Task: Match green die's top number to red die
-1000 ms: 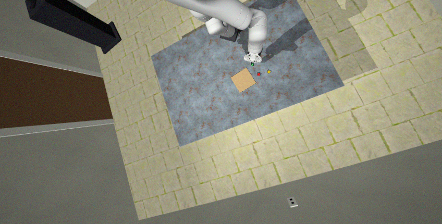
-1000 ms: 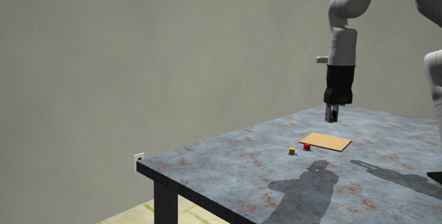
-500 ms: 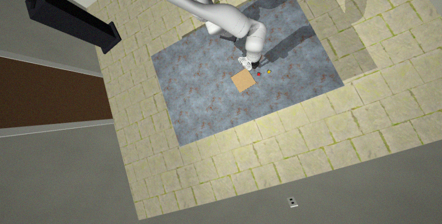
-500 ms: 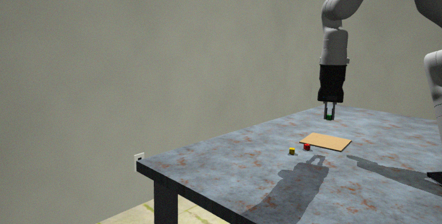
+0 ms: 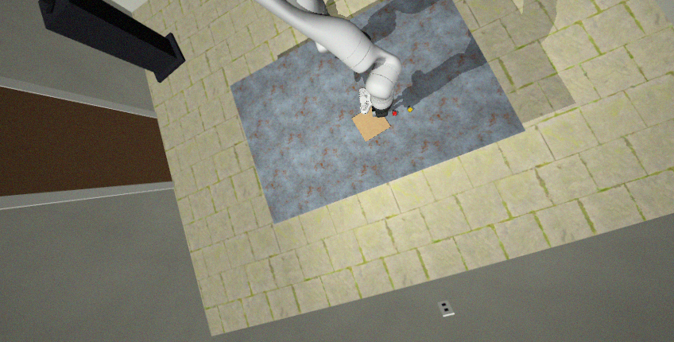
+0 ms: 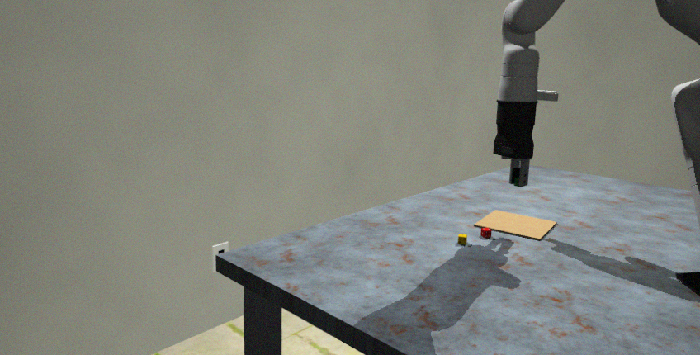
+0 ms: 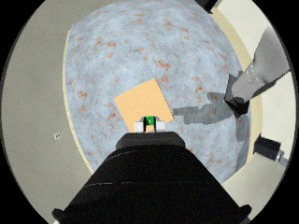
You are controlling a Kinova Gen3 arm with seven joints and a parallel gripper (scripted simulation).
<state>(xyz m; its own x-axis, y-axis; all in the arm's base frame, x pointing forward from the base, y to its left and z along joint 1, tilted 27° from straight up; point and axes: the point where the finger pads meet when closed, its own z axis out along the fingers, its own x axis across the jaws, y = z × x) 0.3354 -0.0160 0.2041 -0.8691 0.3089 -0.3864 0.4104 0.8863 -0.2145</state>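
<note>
Now: hand 120 mm above the tan mat and 30 mm to the left of it. Round my hand: red die 110 mm below, 90 mm to the left, 30 mm ahead; yellow die 160 mm to the left, 110 mm below, 60 mm ahead; green die 10 mm below.
</note>
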